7 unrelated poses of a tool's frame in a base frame.
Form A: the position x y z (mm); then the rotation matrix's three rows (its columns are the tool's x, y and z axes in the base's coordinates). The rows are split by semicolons.
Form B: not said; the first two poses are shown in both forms.
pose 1, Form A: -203, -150, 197; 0.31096, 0.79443, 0.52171; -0.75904, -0.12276, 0.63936; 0.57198, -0.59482, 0.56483
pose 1, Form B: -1.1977, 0.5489, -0.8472, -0.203, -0.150, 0.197
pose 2, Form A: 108, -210, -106; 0.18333, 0.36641, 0.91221; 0.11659, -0.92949, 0.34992; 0.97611, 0.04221, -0.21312
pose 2, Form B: -1.1069, 1.1487, -2.1179, 0.108, -0.210, -0.106
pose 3, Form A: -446, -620, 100; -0.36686, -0.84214, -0.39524; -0.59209, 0.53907, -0.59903; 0.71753, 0.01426, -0.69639
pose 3, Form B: 1.9816, -0.4063, 2.4312, -0.446, -0.620, 0.100
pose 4, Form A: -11, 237, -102; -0.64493, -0.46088, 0.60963; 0.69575, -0.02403, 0.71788; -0.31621, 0.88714, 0.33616
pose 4, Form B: 2.5211, 0.6556, -1.1329, -0.011, 0.237, -0.102
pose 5, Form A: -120, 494, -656; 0.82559, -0.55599, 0.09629; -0.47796, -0.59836, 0.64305; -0.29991, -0.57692, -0.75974
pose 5, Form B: 0.5927, 0.0964, -2.4392, -0.120, 0.494, -0.656
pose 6, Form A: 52, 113, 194; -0.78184, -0.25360, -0.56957; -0.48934, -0.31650, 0.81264; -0.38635, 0.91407, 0.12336
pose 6, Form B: 2.8279, -0.6060, -1.4201, 0.052, 0.113, 0.194
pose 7, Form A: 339, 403, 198; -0.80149, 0.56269, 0.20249; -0.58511, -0.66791, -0.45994; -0.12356, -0.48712, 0.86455
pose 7, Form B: -2.5295, 0.2039, 0.4889, 0.339, 0.403, 0.198
